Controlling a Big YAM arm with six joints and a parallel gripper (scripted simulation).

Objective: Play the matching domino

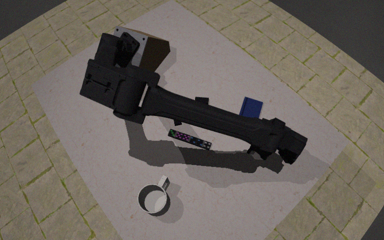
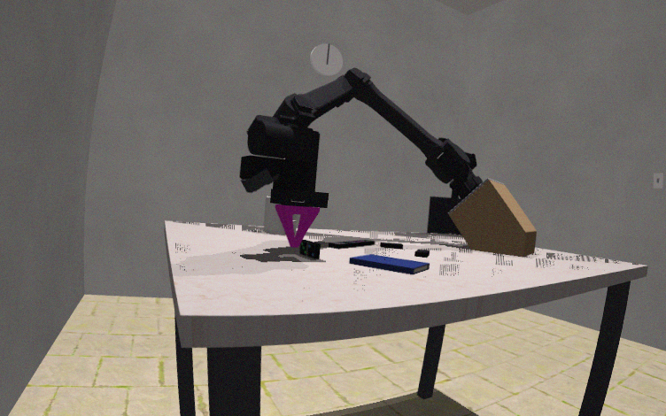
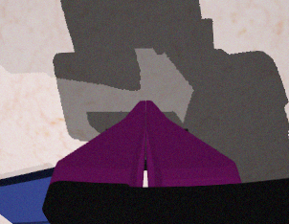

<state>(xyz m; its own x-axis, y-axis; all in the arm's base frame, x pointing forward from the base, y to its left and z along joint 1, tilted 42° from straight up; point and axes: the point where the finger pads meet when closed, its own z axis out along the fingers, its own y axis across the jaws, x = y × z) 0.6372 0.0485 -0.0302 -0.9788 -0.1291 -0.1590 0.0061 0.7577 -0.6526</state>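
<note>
Now: the domino 30 mm behind my hand and 10 mm below it. Also, from my hand: blue book (130 mm behind, 110 mm to the left, 20 mm below); mug (370 mm to the right, 160 mm behind, 20 mm above).
</note>
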